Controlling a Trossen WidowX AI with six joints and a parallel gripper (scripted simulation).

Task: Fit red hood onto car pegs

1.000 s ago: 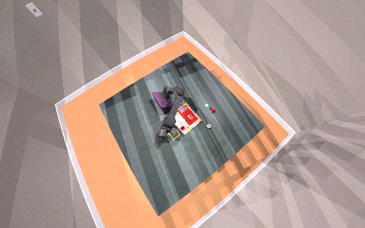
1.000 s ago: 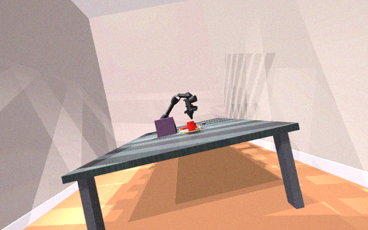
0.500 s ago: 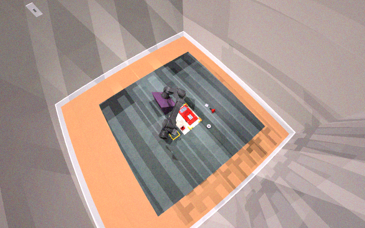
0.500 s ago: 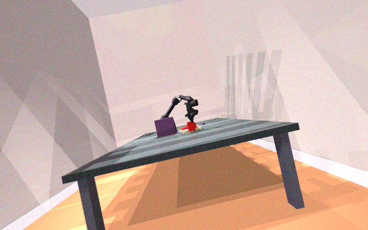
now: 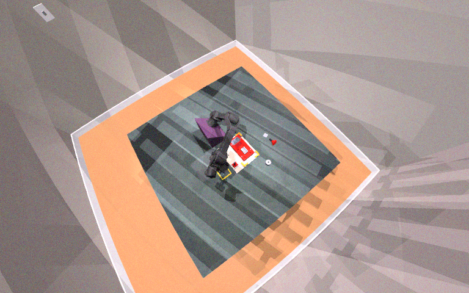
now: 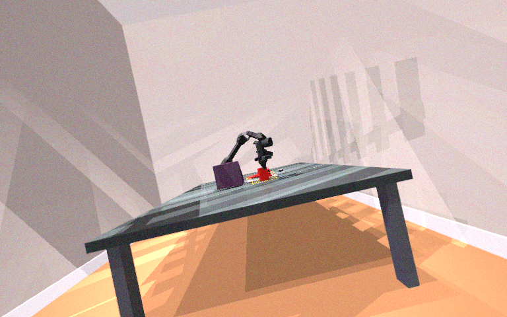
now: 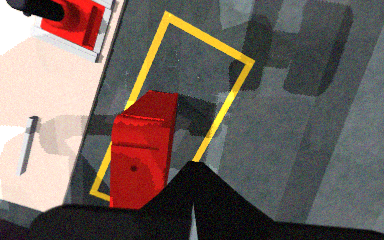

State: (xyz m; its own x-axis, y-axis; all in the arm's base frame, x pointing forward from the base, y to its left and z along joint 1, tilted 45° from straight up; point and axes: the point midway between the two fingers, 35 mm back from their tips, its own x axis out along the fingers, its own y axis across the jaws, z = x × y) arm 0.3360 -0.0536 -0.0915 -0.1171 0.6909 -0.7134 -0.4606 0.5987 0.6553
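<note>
My gripper tip is 20 mm past the red hood, 20 mm to the right of it and 30 mm above it. The rest, counted from my gripper tip: white jig plate 50 mm behind, 210 mm to the left, 70 mm below.
</note>
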